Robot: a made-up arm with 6 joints. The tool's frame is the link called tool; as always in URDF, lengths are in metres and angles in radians. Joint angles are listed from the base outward.
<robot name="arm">
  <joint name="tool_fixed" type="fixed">
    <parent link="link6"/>
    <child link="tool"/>
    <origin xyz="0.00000 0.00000 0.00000" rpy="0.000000 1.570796 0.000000"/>
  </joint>
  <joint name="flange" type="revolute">
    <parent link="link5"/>
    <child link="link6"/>
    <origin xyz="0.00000 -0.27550 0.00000" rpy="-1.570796 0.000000 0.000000"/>
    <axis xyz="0 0 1"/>
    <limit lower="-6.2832" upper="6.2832"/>
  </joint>
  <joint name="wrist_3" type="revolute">
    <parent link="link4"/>
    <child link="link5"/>
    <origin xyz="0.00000 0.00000 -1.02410" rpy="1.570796 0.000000 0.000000"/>
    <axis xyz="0 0 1"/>
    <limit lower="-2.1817" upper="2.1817"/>
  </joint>
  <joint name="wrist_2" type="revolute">
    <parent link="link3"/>
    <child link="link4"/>
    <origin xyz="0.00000 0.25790 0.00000" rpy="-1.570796 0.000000 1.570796"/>
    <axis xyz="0 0 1"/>
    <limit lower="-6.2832" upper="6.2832"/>
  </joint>
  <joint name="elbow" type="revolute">
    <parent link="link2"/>
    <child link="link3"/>
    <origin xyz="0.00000 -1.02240 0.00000" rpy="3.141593 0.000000 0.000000"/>
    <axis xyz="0 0 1"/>
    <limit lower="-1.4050" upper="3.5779"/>
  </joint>
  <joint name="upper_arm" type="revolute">
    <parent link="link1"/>
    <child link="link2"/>
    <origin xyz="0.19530 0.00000 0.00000" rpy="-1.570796 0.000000 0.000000"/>
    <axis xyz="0 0 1"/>
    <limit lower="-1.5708" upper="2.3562"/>
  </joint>
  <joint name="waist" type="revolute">
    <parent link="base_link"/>
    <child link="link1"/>
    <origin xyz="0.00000 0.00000 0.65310"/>
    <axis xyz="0 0 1"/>
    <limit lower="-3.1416" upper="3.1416"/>
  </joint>
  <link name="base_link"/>
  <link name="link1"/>
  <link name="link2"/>
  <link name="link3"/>
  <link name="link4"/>
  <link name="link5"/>
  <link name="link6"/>
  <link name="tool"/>
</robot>
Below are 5 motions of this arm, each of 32 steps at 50 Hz.
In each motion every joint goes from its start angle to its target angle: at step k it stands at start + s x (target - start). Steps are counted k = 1, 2, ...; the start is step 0. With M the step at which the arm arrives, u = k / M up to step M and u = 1 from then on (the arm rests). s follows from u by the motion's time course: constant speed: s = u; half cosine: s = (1 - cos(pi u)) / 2; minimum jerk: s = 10 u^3 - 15 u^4 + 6 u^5.
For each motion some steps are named. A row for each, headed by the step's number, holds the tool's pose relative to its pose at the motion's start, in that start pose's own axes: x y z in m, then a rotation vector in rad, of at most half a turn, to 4 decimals.
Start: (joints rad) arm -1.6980 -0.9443 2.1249 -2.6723 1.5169 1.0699
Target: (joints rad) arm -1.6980 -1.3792 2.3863 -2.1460 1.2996 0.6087
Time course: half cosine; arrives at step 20
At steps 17, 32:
17: -0.9723 0.2488 0.5448 0.7675 0.0493 0.9052
32: -1.0266 0.2416 0.5839 0.8136 0.0580 0.9550

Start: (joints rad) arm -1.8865 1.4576 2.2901 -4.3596 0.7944 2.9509
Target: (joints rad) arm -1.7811 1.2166 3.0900 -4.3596 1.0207 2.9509
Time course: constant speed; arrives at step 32
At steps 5, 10, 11, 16, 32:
5: -0.0536 0.2190 -0.0327 -0.1043 0.0109 0.1169
10: -0.1310 0.4218 -0.0833 -0.2110 0.0188 0.2313
11: -0.1491 0.4600 -0.0954 -0.2326 0.0200 0.2538
16: -0.2514 0.6376 -0.1649 -0.3420 0.0236 0.3649
32: -0.6720 1.0259 -0.4661 -0.7060 0.0033 0.6997

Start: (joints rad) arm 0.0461 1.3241 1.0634 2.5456 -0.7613 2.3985
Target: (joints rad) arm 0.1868 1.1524 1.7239 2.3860 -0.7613 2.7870
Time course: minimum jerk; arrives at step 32
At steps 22, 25, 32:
22: -0.0739 1.0011 0.1642 0.1400 -0.2344 0.4844
25: -0.1198 1.1159 0.2089 0.1667 -0.2710 0.5382
32: -0.1554 1.1912 0.2425 0.1862 -0.2969 0.5737

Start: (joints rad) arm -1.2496 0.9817 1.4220 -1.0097 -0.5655 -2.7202
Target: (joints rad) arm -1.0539 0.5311 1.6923 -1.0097 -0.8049 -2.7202
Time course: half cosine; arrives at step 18
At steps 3, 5, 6, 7, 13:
3: -0.0281 -0.0803 -0.0454 -0.0206 0.0173 -0.0391
5: -0.0835 -0.2124 -0.1167 -0.0553 0.0464 -0.1038
6: -0.1245 -0.2953 -0.1596 -0.0776 0.0653 -0.1447
7: -0.1748 -0.3853 -0.2043 -0.1025 0.0866 -0.1897
13: -0.5933 -0.8857 -0.4182 -0.2611 0.2281 -0.4579

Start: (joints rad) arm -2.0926 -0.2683 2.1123 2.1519 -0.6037 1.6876
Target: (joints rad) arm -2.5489 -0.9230 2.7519 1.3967 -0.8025 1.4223
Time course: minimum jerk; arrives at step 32
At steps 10, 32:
10: 0.0249 0.1734 -0.3509 0.2544 0.1322 0.1054
32: -0.7049 1.0019 -1.4807 1.5752 0.6880 -0.0750

